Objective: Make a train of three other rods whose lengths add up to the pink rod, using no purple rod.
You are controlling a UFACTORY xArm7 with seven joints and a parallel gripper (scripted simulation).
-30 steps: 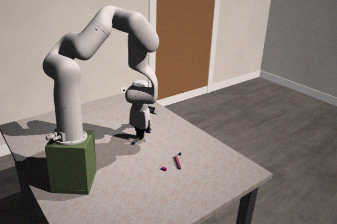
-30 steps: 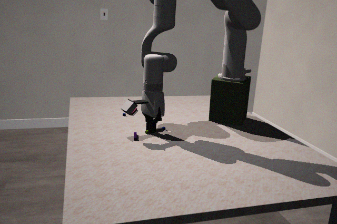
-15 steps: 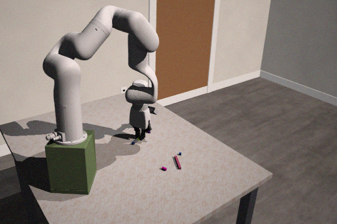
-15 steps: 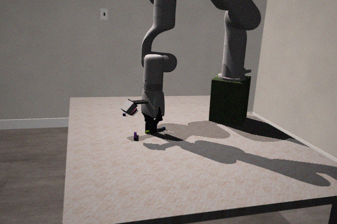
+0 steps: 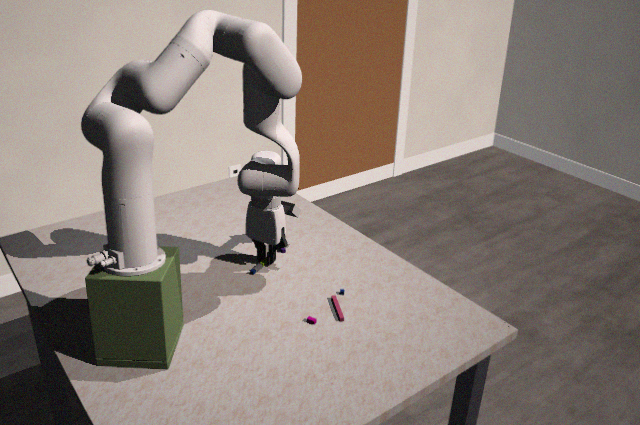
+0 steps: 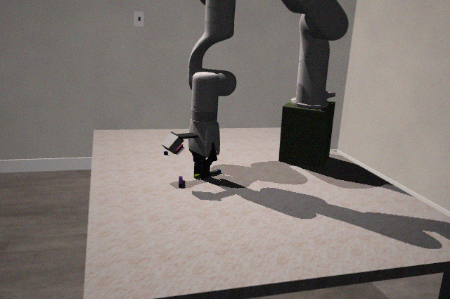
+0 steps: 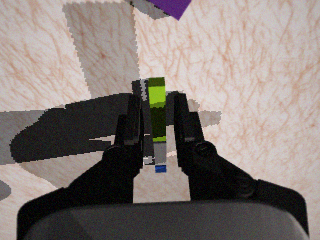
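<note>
My gripper is now 20 mm above the lime rod. The rest, counted from my hand: pink rod (270 mm to the right, 30 mm behind, 20 mm below); grey rod (40 mm behind, 20 mm below, 10 mm to the right); purple rod (80 mm ahead, 30 mm to the left, 20 mm below).
</note>
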